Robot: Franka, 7 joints.
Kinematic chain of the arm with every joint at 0, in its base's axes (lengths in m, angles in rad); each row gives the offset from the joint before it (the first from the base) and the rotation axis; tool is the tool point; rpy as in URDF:
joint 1: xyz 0 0 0.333 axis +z
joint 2: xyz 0 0 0 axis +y
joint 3: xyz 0 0 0.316 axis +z
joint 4: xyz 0.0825 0 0 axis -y
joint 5: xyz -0.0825 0 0.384 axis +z
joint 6: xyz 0 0 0 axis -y
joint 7: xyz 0.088 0 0 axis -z
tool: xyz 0 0 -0.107 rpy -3.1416 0 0
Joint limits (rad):
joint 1: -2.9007..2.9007
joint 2: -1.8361..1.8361
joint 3: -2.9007..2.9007
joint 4: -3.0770..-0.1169
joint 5: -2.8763..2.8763
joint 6: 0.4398..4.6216
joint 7: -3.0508..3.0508
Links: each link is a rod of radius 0.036 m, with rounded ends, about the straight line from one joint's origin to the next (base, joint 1, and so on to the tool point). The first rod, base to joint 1, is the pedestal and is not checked.
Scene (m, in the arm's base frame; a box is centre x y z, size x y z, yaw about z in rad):
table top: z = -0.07
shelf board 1: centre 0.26 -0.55 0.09 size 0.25 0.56 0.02 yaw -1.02
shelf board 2: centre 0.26 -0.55 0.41 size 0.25 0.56 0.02 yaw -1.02
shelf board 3: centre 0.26 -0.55 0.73 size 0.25 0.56 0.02 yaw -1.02
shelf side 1: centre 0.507 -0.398 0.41 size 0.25 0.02 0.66 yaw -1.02
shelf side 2: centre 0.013 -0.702 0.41 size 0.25 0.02 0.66 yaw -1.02
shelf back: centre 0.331 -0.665 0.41 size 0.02 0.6 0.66 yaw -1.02
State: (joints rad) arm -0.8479 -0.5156 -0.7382 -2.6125 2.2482 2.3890 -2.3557
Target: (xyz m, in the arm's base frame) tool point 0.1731 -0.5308 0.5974
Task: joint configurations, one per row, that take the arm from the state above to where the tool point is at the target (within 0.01 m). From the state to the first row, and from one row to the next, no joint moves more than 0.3 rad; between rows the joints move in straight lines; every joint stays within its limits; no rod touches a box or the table.
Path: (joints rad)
1: -0.7574 -0.3511 -0.6601 -2.3213 2.2605 2.3315 -2.3557
2: -0.6670 -0.1867 -0.5820 -2.0300 2.2729 2.2739 -2.3557

